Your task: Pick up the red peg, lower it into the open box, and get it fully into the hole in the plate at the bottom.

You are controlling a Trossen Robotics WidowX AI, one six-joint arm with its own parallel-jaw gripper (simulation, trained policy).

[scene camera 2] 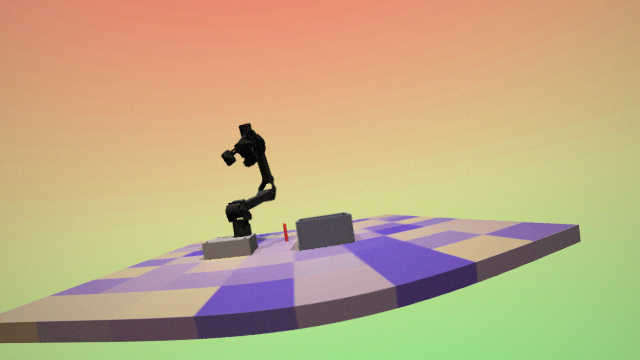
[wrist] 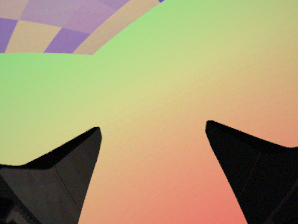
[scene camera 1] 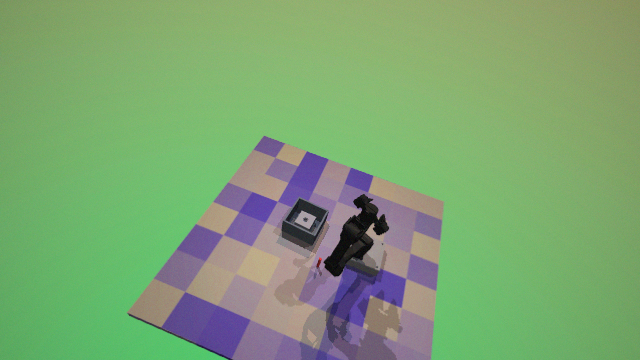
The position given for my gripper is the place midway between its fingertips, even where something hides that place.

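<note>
There's a grey box that I can see in scene camera 2 [scene camera 2: 315,232] and in scene camera 1 [scene camera 1: 320,213], but in the wrist view the box is out of frame. My gripper shows in scene camera 2 [scene camera 2: 231,150], and the wrist view has the gripper as well [wrist: 154,129].
</note>
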